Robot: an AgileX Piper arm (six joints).
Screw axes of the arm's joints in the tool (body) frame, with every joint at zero. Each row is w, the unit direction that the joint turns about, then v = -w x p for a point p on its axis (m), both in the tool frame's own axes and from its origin. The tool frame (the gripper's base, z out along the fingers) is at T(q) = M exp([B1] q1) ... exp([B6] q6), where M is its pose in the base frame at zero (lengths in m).
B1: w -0.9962 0 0.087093 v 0 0.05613 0
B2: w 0 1 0 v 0.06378 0 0.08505
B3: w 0 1 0 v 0.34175 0 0.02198
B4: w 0 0 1 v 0 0 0
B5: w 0 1 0 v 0.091 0 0
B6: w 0 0 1 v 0 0 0
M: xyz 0.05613 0 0.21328 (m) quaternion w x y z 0.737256 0 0.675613 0
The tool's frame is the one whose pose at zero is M.
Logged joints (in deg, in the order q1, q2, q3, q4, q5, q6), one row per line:
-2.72, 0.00, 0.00, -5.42, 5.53, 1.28
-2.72, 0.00, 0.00, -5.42, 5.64, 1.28
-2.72, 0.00, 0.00, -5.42, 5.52, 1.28
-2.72, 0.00, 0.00, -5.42, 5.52, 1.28
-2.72, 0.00, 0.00, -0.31, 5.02, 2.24
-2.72, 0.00, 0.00, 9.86, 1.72, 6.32
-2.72, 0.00, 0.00, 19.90, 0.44, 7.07
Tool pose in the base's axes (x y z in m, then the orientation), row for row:
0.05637, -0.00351, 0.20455, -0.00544, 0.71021, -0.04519, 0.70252
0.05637, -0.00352, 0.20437, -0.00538, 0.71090, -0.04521, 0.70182
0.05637, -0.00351, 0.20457, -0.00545, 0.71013, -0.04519, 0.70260
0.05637, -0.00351, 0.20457, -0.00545, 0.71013, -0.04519, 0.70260
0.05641, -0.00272, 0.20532, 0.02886, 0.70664, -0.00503, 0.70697
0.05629, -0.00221, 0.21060, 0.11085, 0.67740, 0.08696, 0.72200
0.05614, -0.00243, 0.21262, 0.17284, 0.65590, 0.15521, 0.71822
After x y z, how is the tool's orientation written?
As a quaternion, x y z w.
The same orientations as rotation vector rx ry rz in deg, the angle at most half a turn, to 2 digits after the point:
-0.69, 90.56, -5.76
-0.69, 90.67, -5.77
-0.69, 90.54, -5.76
-0.69, 90.54, -5.76
3.67, 89.95, -0.64
14.03, 85.73, 11.00
21.90, 83.13, 19.67

